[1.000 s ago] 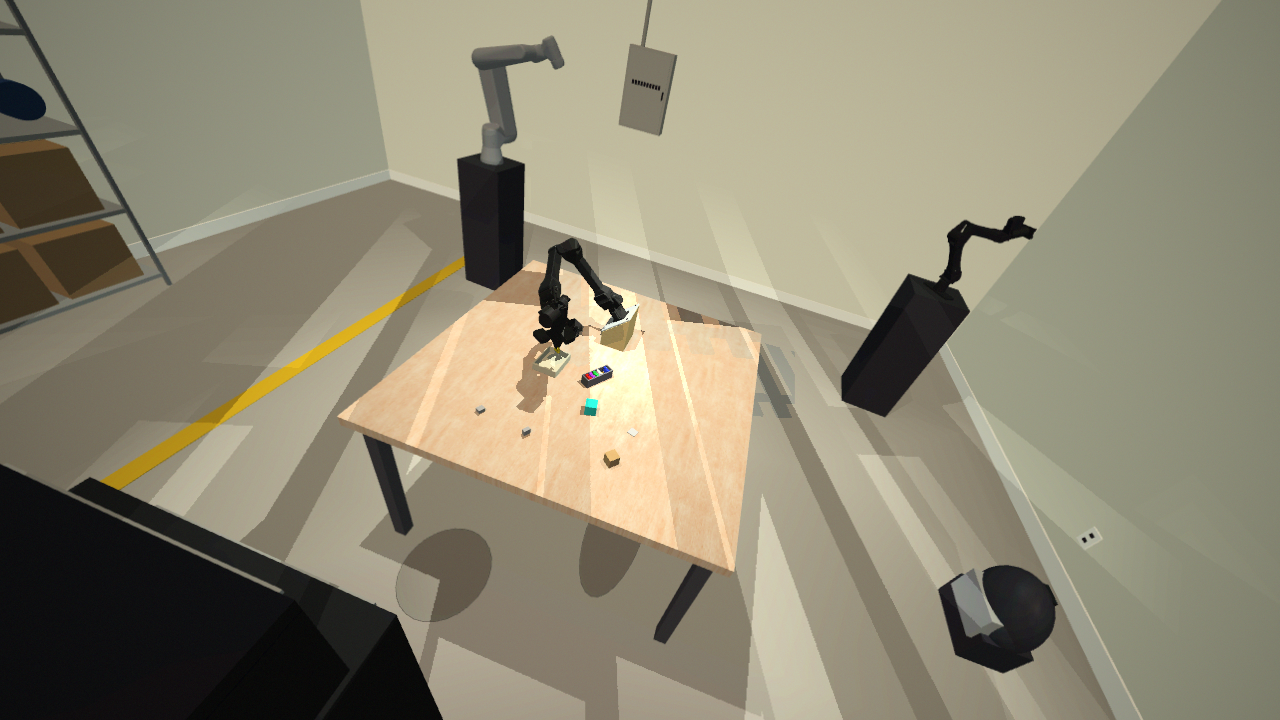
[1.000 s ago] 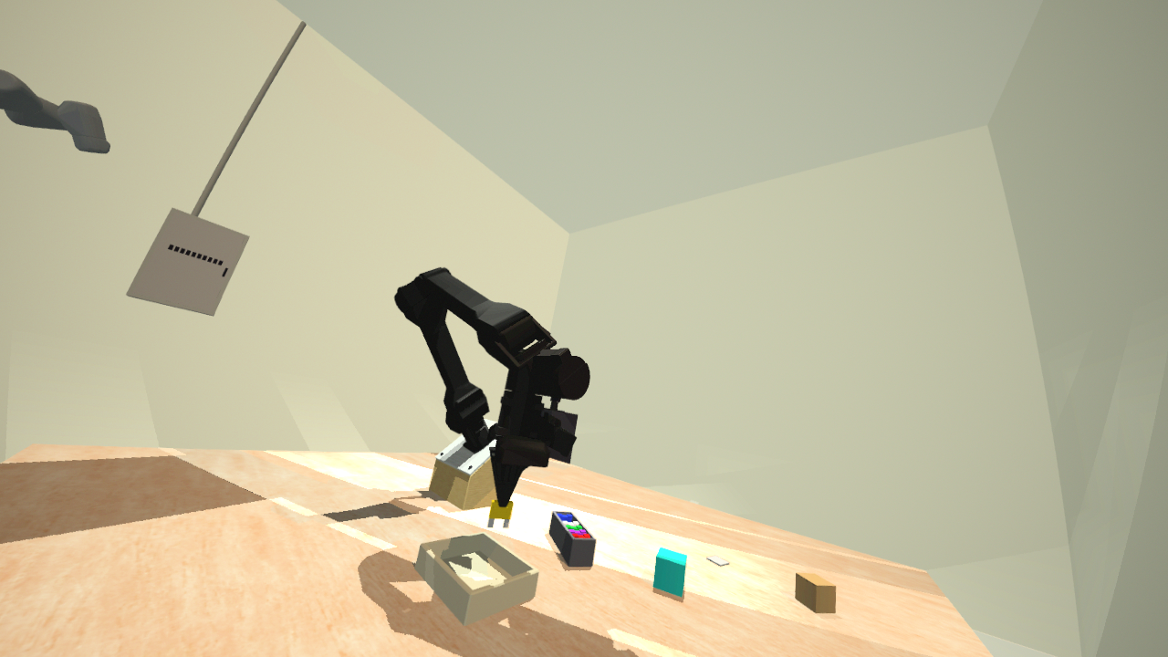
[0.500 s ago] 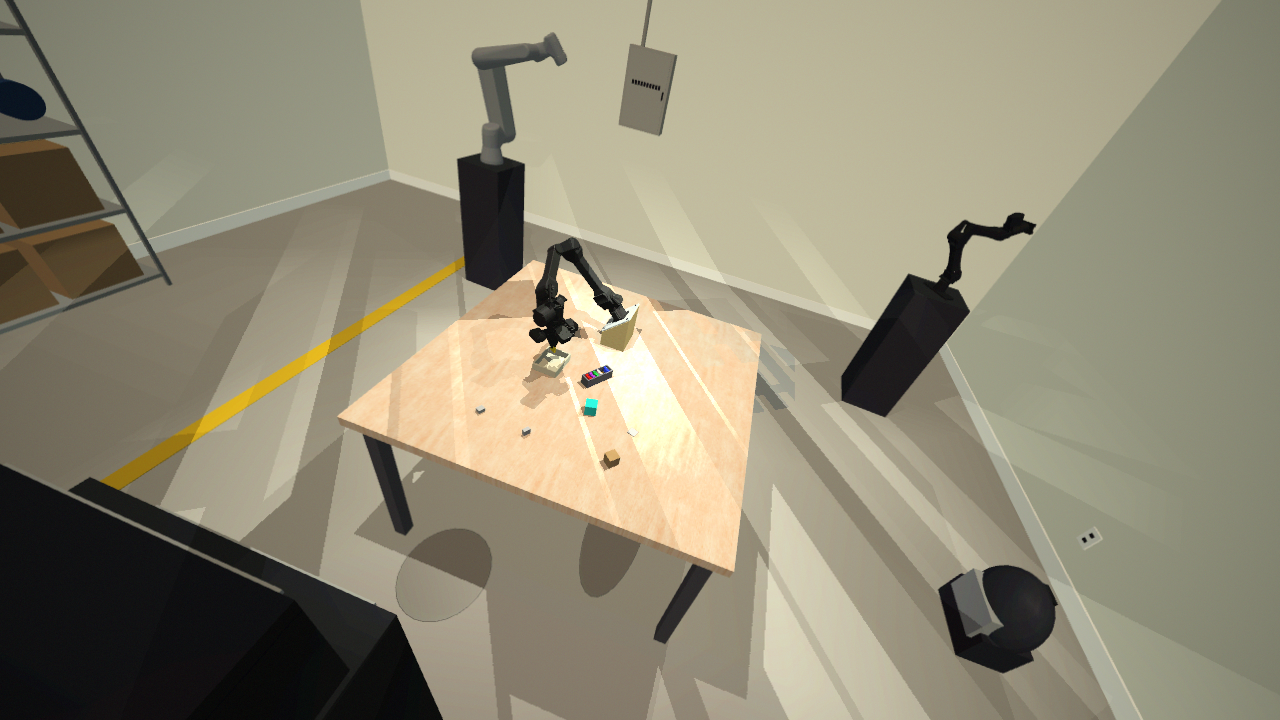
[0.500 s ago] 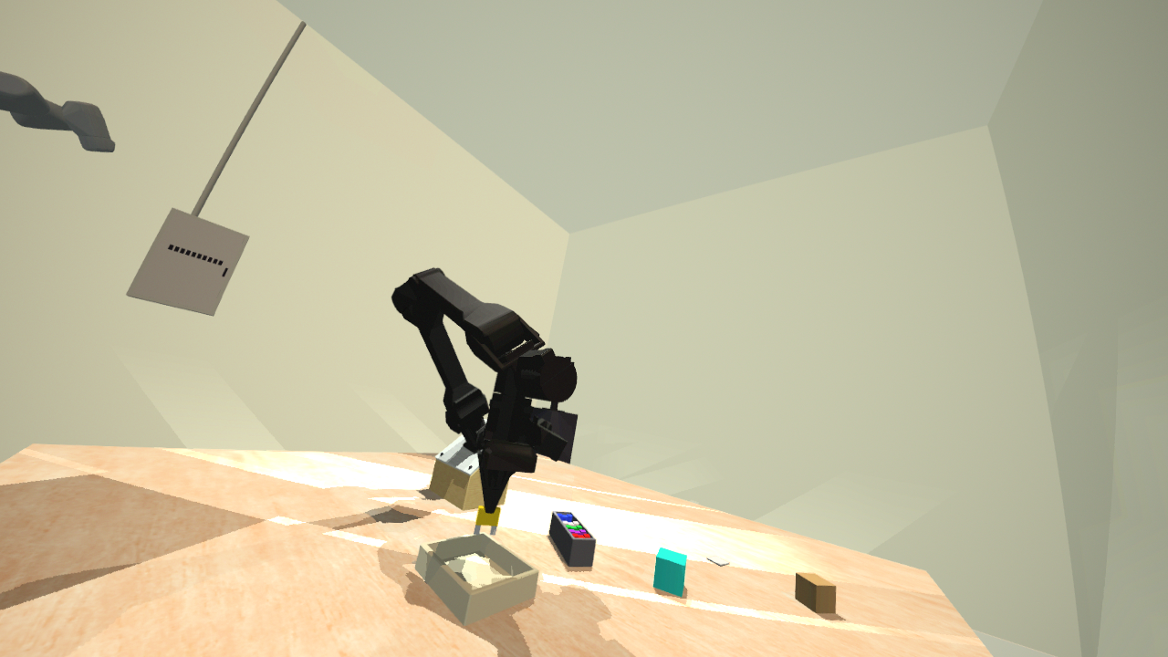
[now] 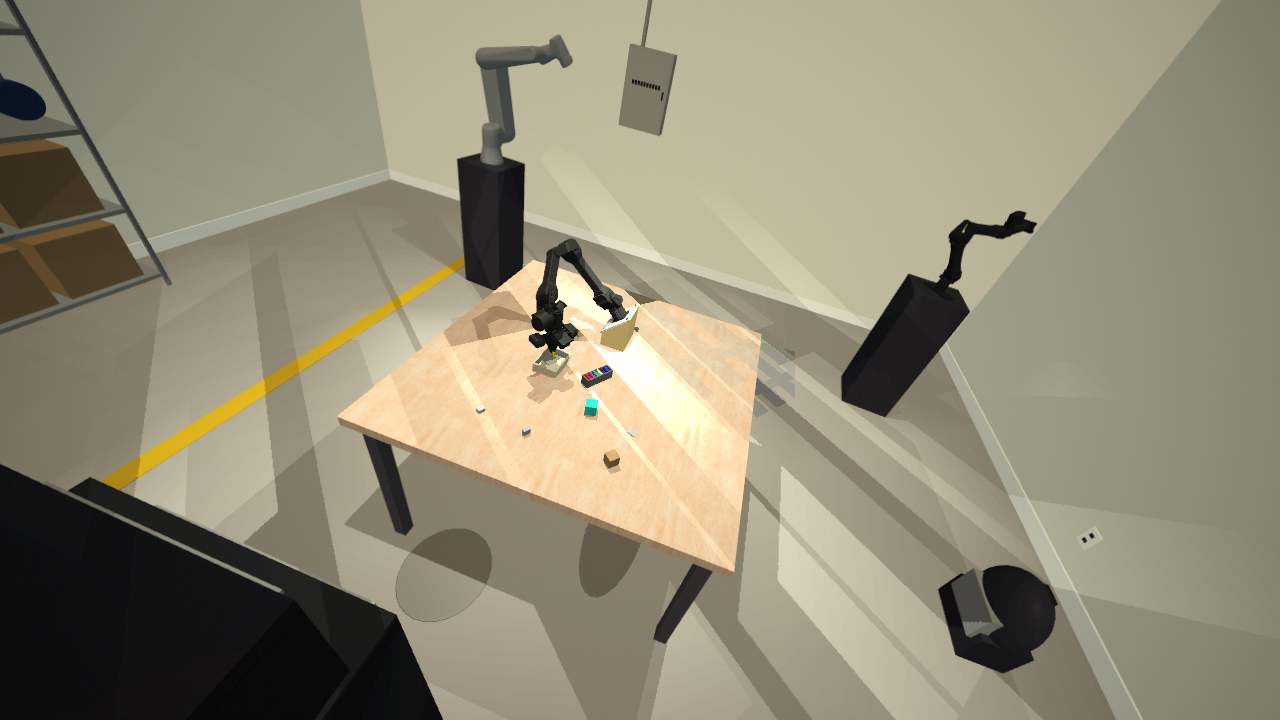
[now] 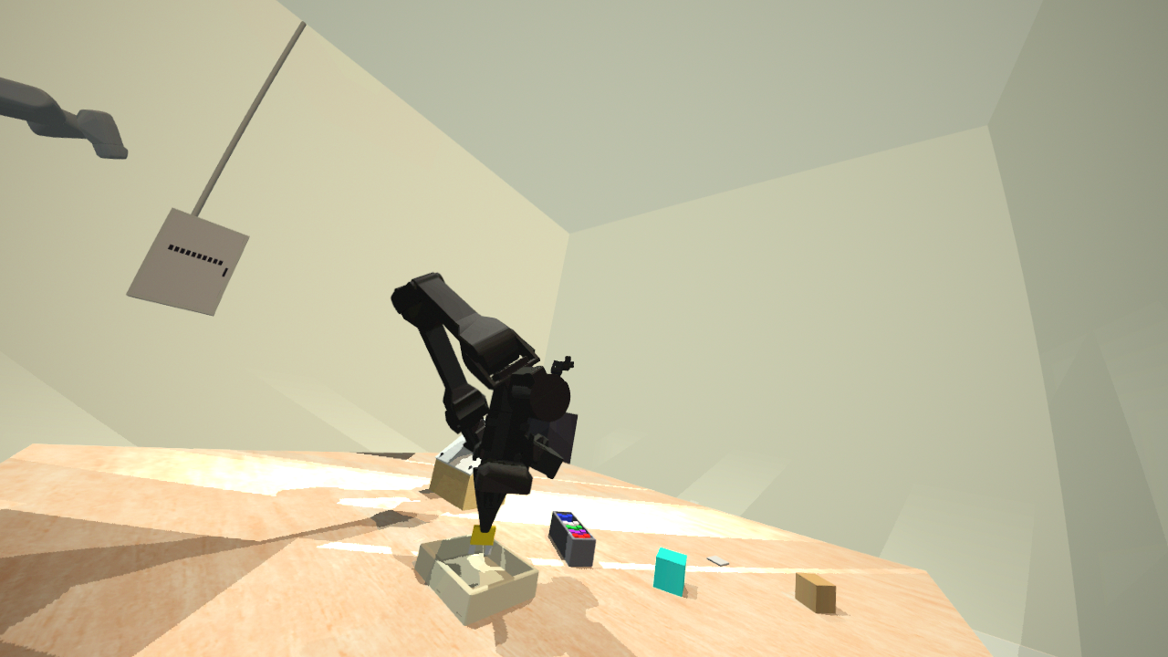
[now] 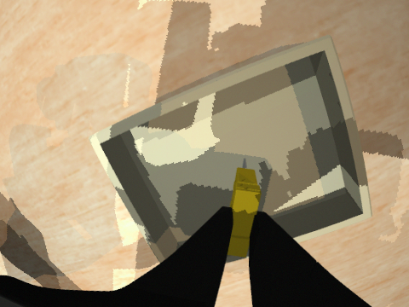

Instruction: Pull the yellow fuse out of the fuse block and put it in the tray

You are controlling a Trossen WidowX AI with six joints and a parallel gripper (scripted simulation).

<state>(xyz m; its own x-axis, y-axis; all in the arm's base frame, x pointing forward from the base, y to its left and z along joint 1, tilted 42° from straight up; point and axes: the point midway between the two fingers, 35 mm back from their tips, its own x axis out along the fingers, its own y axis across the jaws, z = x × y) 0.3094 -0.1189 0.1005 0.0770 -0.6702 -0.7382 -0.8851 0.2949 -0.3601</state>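
My gripper tip is now 10 mm above the yellow fuse. From my gripper tip the other things lie so: teal cube: 150 mm ahead, 250 mm to the left, 40 mm below; tray: 60 mm below; brown cube: 320 mm ahead, 410 mm to the left, 40 mm below.
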